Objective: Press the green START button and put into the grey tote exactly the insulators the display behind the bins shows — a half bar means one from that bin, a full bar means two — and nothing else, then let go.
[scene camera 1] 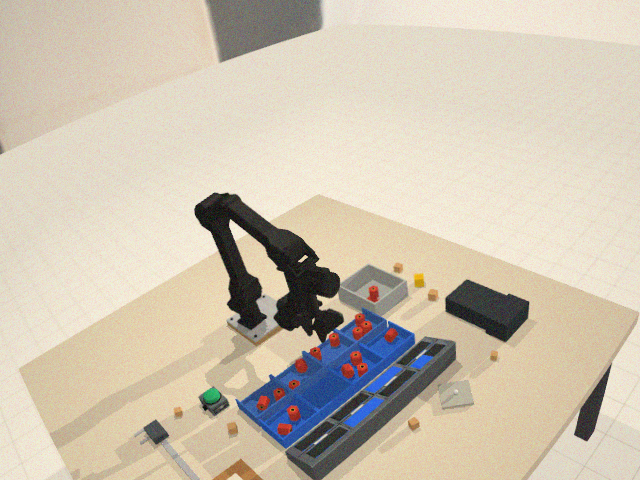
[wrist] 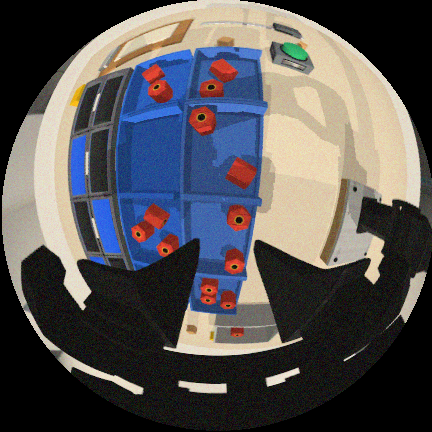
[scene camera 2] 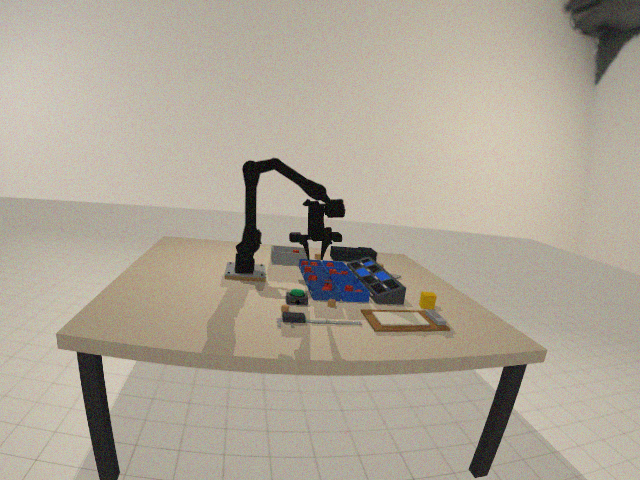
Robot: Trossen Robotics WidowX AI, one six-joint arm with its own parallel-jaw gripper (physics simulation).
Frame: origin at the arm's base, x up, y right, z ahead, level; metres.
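Seen in the pictures: gripper, fingertip midpoint: (scene camera 1: 317, 338) (wrist: 226, 244) (scene camera 2: 315, 260); arm's base, origin of the base link: (scene camera 1: 252, 319) (wrist: 366, 214) (scene camera 2: 243, 270).
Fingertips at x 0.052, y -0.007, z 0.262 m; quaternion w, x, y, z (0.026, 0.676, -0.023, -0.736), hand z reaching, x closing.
Observation:
Offsets run from my fingertips to a thing's top centre. "pt": to the spot under its first point.
The gripper (scene camera 1: 316, 335) (scene camera 2: 315, 258) (wrist: 227, 242) points down above the near row of blue bins {pt dx -0.069, dy +0.079, dz +0.079 m} (scene camera 1: 323, 390) (wrist: 150, 155). Its fingers are apart, with nothing between them. Red insulators lie in seven of the eight bins; one insulator {dx -0.043, dy -0.061, dz -0.009 m} (wrist: 234, 261) shows just beyond the fingertips in the wrist view. The far-row bin second from the button end is empty. One red insulator {dx -0.019, dy -0.248, dz -0.024 m} (scene camera 1: 373, 293) (scene camera 2: 296, 251) (wrist: 237, 332) is in the grey tote {dx -0.021, dy -0.269, dz -0.048 m} (scene camera 1: 356, 301) (scene camera 2: 281, 255). The display {pt dx -0.029, dy +0.063, dz +0.265 m} (scene camera 1: 387, 408) shows two full blue bars and one half bar. The green button {dx -0.034, dy +0.270, dz -0.113 m} (scene camera 1: 211, 395) (scene camera 2: 297, 292) (wrist: 295, 51) is uncovered.
A black box {dx -0.019, dy -0.357, dz +0.270 m} (scene camera 1: 483, 310) (scene camera 2: 353, 253) stands past the tote. A yellow cube {dx -0.048, dy -0.387, dz +0.029 m} (scene camera 1: 419, 280) and small orange cubes lie near the tote. A dark-headed tool {pt dx -0.056, dy +0.429, dz -0.144 m} (scene camera 1: 156, 431) (scene camera 2: 293, 317) and a wooden frame {pt dx -0.069, dy +0.483, dz +0.073 m} (scene camera 2: 377, 326) lie beyond the button. A grey plate {dx -0.069, dy -0.080, dz +0.348 m} (scene camera 1: 454, 394) lies behind the display.

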